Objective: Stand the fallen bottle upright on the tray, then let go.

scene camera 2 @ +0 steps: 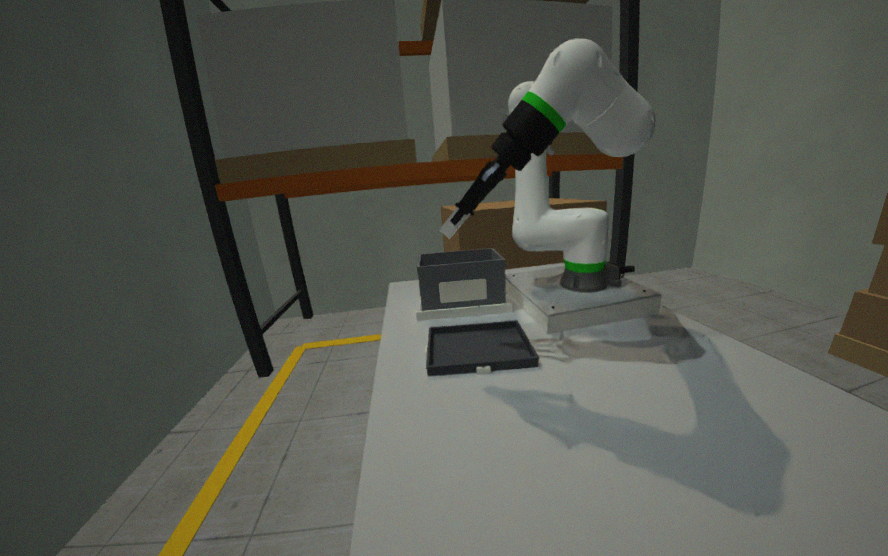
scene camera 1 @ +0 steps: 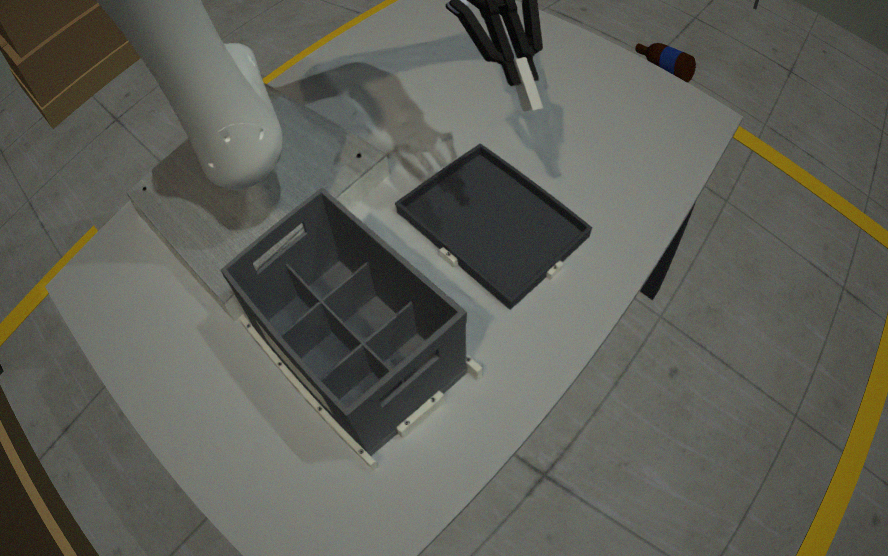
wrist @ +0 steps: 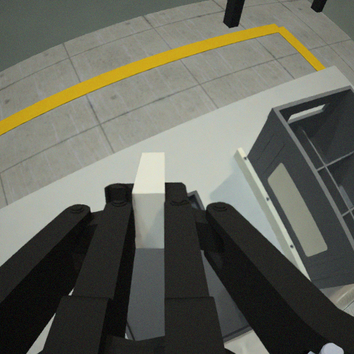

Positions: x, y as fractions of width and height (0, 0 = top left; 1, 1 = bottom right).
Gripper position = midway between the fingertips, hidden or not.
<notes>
In view: my gripper (scene camera 1: 0.60, 0.20) and a brown bottle (scene camera 1: 0.76, 0.11).
My gripper shows as well in scene camera 2 (scene camera 2: 0.50, 0.42) and in the wrist view (wrist: 0.43, 0.49). Scene camera 2 misses the brown bottle: it is out of frame. The wrist view misses the brown bottle: it is out of frame.
</notes>
